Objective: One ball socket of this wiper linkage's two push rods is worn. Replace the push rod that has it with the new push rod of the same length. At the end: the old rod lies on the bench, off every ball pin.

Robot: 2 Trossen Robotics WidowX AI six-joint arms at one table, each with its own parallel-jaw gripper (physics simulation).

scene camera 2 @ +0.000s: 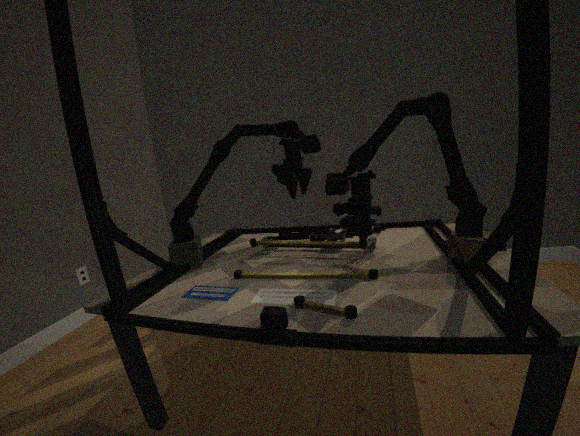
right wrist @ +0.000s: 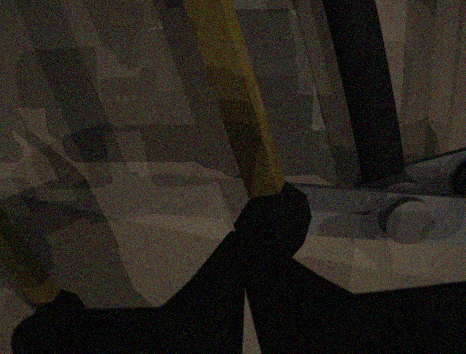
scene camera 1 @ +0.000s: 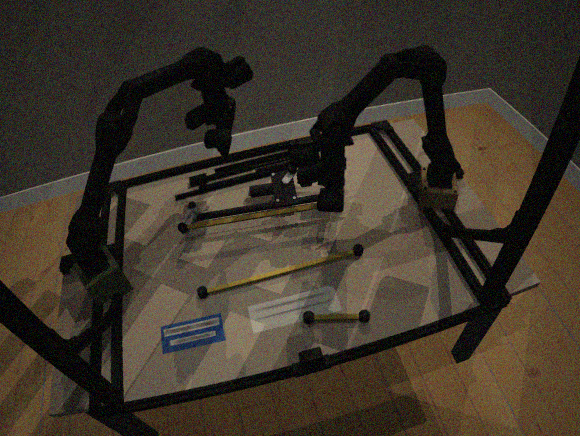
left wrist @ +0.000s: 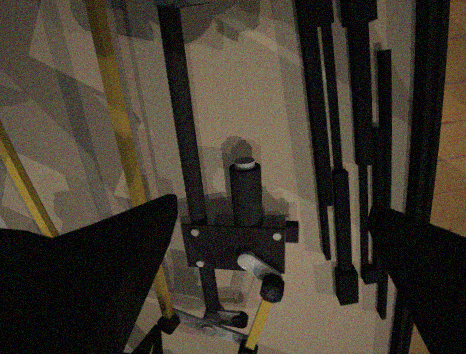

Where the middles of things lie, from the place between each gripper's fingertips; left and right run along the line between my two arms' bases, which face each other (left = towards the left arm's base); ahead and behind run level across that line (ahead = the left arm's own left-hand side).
The wiper linkage point(scene camera 1: 282, 186) lies 70 mm behind my left hand, 60 mm to the right of it and 150 mm below it.
Now: the wiper linkage 11 cm ahead of my right hand, 17 cm to the left of it and 1 cm below it.
